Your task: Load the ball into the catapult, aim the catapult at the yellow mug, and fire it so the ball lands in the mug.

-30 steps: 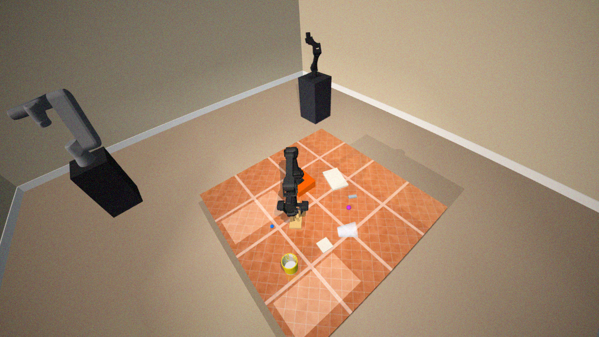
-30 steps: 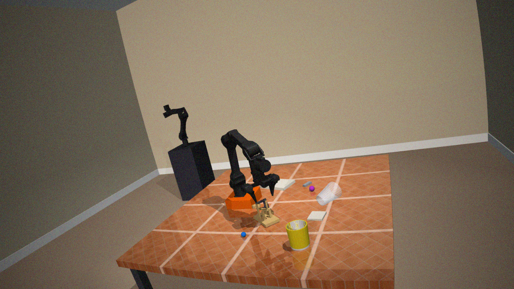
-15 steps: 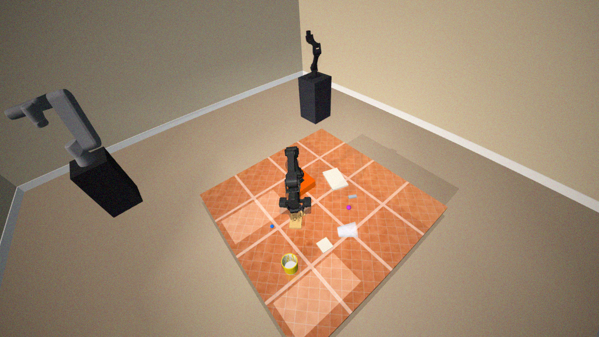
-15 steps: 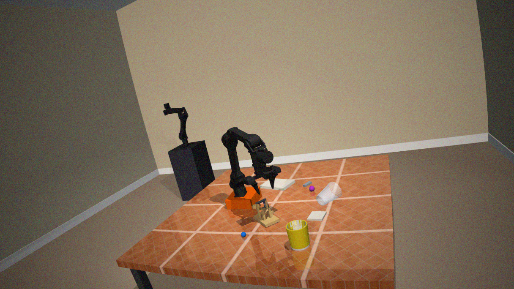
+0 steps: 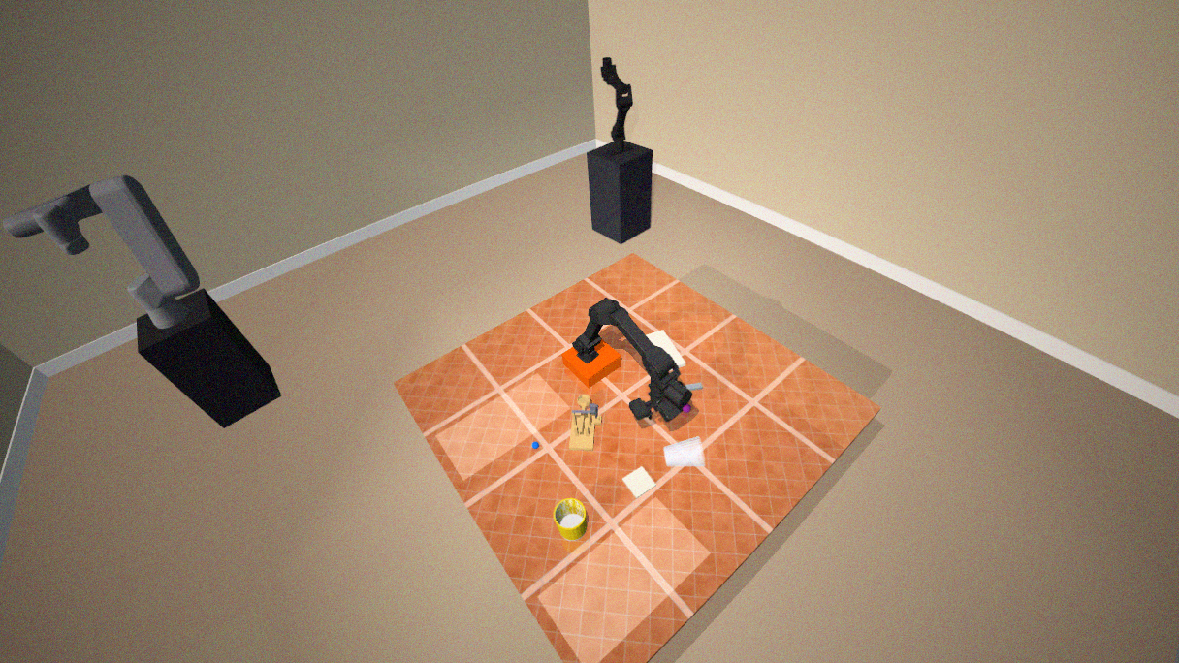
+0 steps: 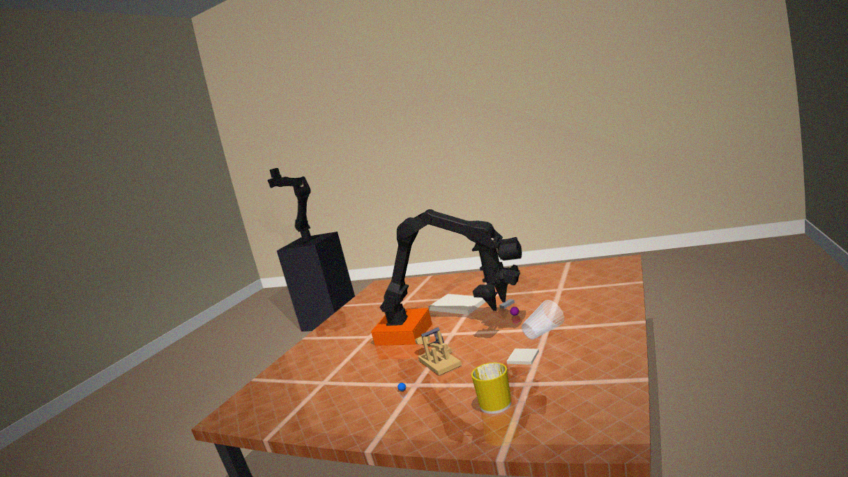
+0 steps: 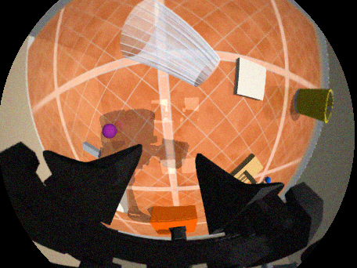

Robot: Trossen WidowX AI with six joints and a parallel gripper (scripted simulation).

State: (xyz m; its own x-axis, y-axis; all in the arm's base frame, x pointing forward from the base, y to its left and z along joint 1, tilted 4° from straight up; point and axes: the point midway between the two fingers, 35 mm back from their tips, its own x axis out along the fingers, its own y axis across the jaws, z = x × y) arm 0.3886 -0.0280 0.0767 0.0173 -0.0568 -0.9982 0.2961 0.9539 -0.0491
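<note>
The purple ball is 2 cm ahead of my gripper tip, 14 cm to the left of it and 8 cm below it. From my gripper tip the other things lie so: small white tile: 9 cm ahead, 18 cm to the right, 9 cm below; grey bar: 3 cm behind, 23 cm to the left, 9 cm below; catapult: 19 cm behind, 15 cm to the right, 4 cm below.
</note>
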